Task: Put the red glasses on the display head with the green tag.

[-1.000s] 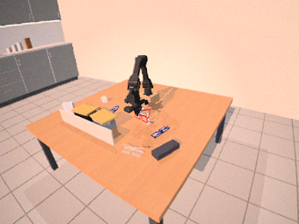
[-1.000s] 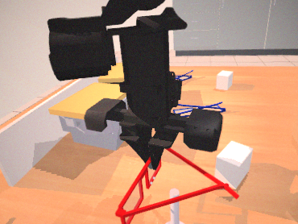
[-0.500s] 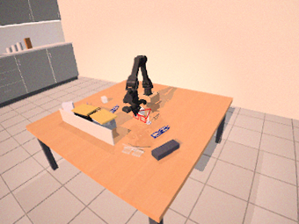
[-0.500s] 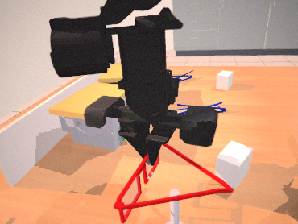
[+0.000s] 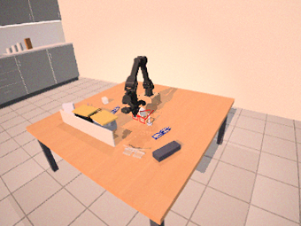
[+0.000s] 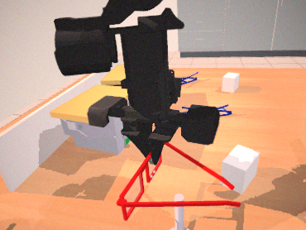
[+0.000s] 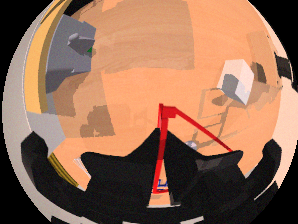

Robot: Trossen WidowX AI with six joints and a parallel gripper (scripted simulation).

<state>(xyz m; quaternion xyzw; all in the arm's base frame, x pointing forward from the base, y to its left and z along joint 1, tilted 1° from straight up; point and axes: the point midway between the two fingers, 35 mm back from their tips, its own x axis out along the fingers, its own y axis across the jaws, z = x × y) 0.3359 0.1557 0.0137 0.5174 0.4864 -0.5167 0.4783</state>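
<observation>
My gripper tip is now 8 cm to the right of the thin white post, 6 cm past it and 4 cm above it. From my gripper tip the other things lie so: long white panel: 29 cm ahead, 22 cm to the right, 1 cm below; grey display head: 15 cm ahead, 12 cm to the right; dark case: 36 cm to the left, 12 cm ahead, 4 cm below.
</observation>
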